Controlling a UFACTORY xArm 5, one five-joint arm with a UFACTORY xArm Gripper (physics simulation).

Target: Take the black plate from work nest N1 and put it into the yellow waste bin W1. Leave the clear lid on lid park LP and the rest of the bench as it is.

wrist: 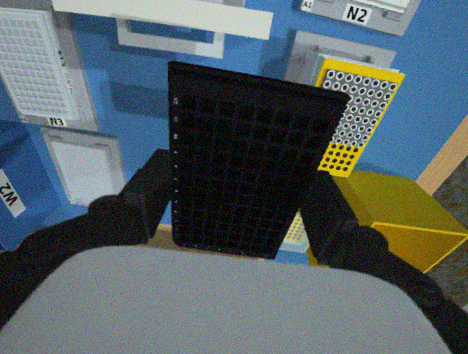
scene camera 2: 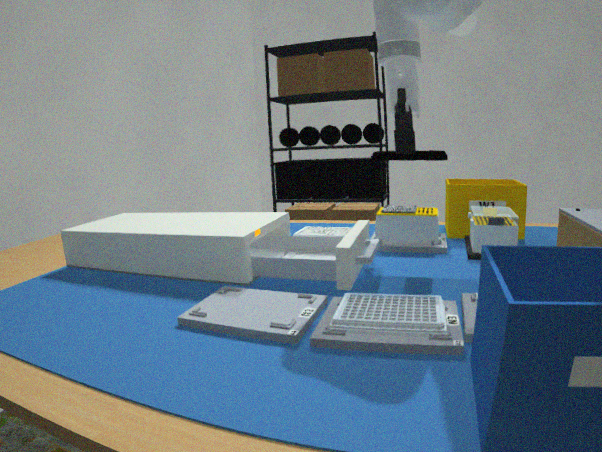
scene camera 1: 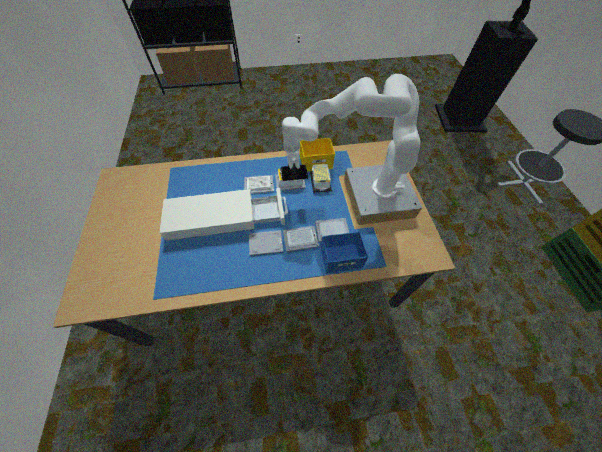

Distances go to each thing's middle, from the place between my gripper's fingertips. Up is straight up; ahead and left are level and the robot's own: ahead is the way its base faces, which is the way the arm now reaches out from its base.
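My gripper is 1 cm past the black plate [wrist: 245, 148]. I see the white plate [scene camera 2: 379, 314] 27 cm to the left of my hand, 17 cm below it and 4 cm behind it. The drawer [scene camera 2: 340, 259] is 17 cm ahead of my hand, 15 cm below it and 12 cm to the left of it, while the yellow-topped rack [wrist: 371, 87] is 15 cm below my hand, 10 cm to the right of it and 2 cm ahead of it.
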